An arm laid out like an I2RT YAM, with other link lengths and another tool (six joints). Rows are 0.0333 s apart.
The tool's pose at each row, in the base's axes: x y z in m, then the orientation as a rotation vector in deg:
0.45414 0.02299 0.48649 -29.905 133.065 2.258
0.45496 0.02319 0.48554 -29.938 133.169 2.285
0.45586 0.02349 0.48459 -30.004 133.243 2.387
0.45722 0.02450 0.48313 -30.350 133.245 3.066
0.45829 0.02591 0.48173 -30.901 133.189 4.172
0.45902 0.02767 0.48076 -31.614 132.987 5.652
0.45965 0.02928 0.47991 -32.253 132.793 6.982
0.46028 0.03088 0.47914 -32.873 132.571 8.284
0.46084 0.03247 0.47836 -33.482 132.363 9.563
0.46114 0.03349 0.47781 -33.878 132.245 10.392
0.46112 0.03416 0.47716 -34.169 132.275 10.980
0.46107 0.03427 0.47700 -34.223 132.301 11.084
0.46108 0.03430 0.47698 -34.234 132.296 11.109
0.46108 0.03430 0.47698 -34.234 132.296 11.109
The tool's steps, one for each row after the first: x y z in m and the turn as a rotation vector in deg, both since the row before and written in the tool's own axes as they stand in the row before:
0.00005 -0.00001 0.00127 -0.044 0.102 0.002
-0.00004 0.00005 0.00134 -0.104 0.067 -0.004
-0.00025 0.00058 0.00214 -0.594 -0.039 -0.047
-0.00024 0.00103 0.00199 -0.955 -0.117 -0.078
-0.00044 0.00141 0.00155 -1.256 -0.271 -0.111
-0.00040 0.00127 0.00139 -1.129 -0.244 -0.100
-0.00045 0.00123 0.00136 -1.102 -0.260 -0.100
-0.00039 0.00122 0.00134 -1.086 -0.235 -0.096
-0.00018 0.00080 0.00088 -0.707 -0.130 -0.059
0.00022 0.00063 0.00065 -0.519 0.021 -0.022
0.00010 0.00013 0.00012 -0.095 0.024 -0.001
0.00000 0.00002 0.00003 -0.021 -0.005 -0.001
0.00000 0.00000 0.00000 0.000 0.000 0.000

